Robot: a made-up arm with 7 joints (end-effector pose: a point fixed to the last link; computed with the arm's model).
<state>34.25 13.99 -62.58 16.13 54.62 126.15 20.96</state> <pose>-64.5 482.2 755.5 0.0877 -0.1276 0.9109 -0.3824</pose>
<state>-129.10 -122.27 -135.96 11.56 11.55 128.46 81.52</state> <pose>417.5 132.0 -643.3 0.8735 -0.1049 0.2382 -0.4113</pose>
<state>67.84 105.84 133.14 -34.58 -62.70 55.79 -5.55</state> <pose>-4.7 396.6 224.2 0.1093 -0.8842 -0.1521 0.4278</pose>
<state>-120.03 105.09 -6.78 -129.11 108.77 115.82 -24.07</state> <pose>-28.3 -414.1 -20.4 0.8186 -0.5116 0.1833 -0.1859</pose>
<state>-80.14 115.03 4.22 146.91 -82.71 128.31 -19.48</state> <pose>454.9 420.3 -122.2 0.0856 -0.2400 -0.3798 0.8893</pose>
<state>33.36 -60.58 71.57 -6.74 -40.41 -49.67 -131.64</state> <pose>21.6 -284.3 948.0 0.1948 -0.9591 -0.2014 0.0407</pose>
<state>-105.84 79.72 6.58 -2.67 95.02 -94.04 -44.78</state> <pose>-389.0 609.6 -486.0 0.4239 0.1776 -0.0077 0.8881</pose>
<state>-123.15 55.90 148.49 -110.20 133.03 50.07 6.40</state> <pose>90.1 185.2 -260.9 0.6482 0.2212 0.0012 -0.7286</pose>
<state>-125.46 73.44 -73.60 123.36 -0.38 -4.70 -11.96</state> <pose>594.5 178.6 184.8 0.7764 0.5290 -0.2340 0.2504</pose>
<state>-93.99 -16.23 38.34 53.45 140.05 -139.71 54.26</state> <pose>56.5 832.6 -192.0 0.0628 0.3824 -0.3717 0.8436</pose>
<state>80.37 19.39 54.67 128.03 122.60 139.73 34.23</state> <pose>-523.8 703.5 239.4 0.2982 -0.0390 0.4846 -0.8215</pose>
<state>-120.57 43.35 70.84 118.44 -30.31 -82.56 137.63</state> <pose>-214.6 115.0 -530.0 0.1325 0.4827 0.4189 0.7576</pose>
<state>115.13 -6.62 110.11 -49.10 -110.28 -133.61 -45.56</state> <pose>-970.7 -300.4 -360.4 0.2258 -0.1517 -0.3514 -0.8958</pose>
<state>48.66 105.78 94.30 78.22 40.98 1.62 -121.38</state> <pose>-226.1 434.9 551.0 0.1883 0.2431 0.8851 0.3495</pose>
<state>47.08 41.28 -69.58 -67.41 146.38 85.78 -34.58</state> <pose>-205.9 492.2 181.5 0.3338 0.3907 0.1334 0.8474</pose>
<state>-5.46 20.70 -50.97 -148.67 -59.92 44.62 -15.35</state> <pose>401.2 338.2 428.8 0.8686 0.0789 -0.2496 0.4207</pose>
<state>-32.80 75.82 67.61 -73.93 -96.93 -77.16 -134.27</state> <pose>123.5 748.4 508.0 0.5605 0.4769 0.6740 -0.0646</pose>
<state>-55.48 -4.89 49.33 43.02 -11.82 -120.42 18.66</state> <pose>1282.5 -30.2 421.3 0.8168 -0.0851 -0.5705 -0.0126</pose>
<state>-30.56 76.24 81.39 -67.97 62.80 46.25 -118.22</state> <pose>240.6 -107.8 297.3 0.4096 0.4611 -0.5795 -0.5327</pose>
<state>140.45 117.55 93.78 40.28 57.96 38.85 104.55</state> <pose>-275.4 96.2 102.8 0.5330 -0.3569 0.0136 -0.7671</pose>
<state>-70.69 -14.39 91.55 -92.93 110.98 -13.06 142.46</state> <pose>445.9 108.1 337.7 0.7081 -0.5760 0.4072 -0.0313</pose>
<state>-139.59 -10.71 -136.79 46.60 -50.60 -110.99 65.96</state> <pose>359.8 -35.9 571.0 0.3293 -0.2660 -0.9053 -0.0358</pose>
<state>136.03 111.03 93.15 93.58 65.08 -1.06 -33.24</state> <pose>-605.5 506.5 302.6 0.2493 0.3567 0.1381 0.8897</pose>
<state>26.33 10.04 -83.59 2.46 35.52 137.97 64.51</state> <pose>128.2 586.3 714.2 0.0067 -0.3384 -0.8879 0.3115</pose>
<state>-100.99 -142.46 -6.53 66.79 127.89 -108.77 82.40</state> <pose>1190.5 69.6 -109.0 0.7117 -0.0274 -0.6093 0.3487</pose>
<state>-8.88 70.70 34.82 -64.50 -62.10 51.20 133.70</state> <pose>147.0 27.4 320.2 0.3031 0.0627 -0.2966 -0.9035</pose>
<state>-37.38 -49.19 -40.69 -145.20 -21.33 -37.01 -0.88</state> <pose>342.5 -291.2 757.4 0.4995 0.1723 -0.7646 -0.3691</pose>
